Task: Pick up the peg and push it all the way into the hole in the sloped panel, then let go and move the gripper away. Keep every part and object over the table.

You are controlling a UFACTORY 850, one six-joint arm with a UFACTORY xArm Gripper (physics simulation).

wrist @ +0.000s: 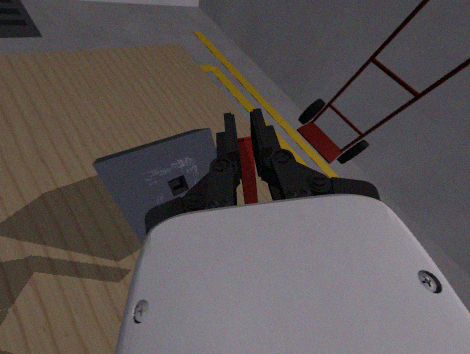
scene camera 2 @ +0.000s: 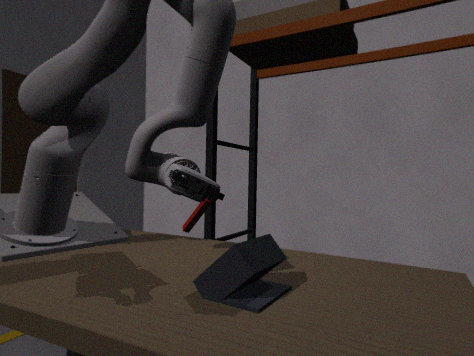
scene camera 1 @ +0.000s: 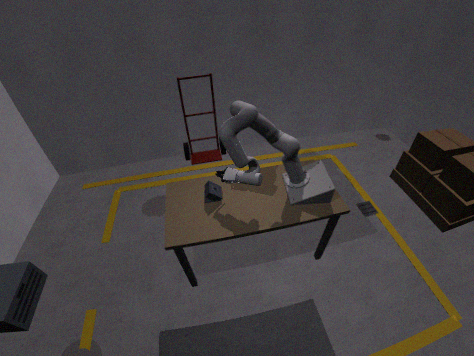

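Note:
My gripper (scene camera 1: 218, 173) (scene camera 2: 220, 196) (wrist: 243, 127) is shut on a red square peg (scene camera 2: 196, 215) (wrist: 248, 172). The peg slants down from the fingers toward the robot's base in scene camera 2, clear of the table top. The dark grey-blue sloped panel (scene camera 1: 213, 191) (scene camera 2: 232, 270) (wrist: 135, 187) stands on the table (scene camera 1: 190, 227) (scene camera 2: 345, 300) (wrist: 100, 100). Its square hole (wrist: 178, 185) shows in the wrist view, left of the fingers. The gripper and peg are above the panel's level and off to one side, touching neither panel nor hole. The peg's end between the fingertips is partly hidden.
The arm's base plate (scene camera 1: 315, 192) (scene camera 2: 95, 237) is at the other end of the table. A red hand truck (scene camera 1: 206, 157) (wrist: 320, 142) stands on the floor behind the table. A tall shelf rack (scene camera 2: 253, 150) stands behind it in scene camera 2. Brown boxes (scene camera 1: 445, 145) are at the right.

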